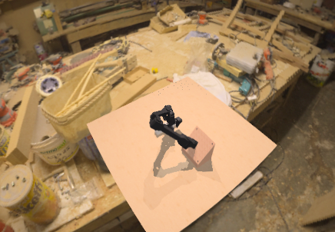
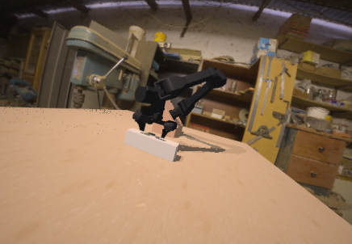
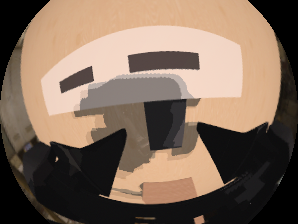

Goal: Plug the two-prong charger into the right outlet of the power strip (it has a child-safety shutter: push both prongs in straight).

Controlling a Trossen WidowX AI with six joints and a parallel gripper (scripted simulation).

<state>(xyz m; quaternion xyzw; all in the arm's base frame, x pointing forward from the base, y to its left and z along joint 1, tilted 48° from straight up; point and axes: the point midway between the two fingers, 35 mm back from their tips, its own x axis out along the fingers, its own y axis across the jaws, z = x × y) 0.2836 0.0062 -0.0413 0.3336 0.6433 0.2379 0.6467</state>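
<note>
The two-prong charger lies 40 mm ahead of my gripper tip and 10 mm above it.
</note>
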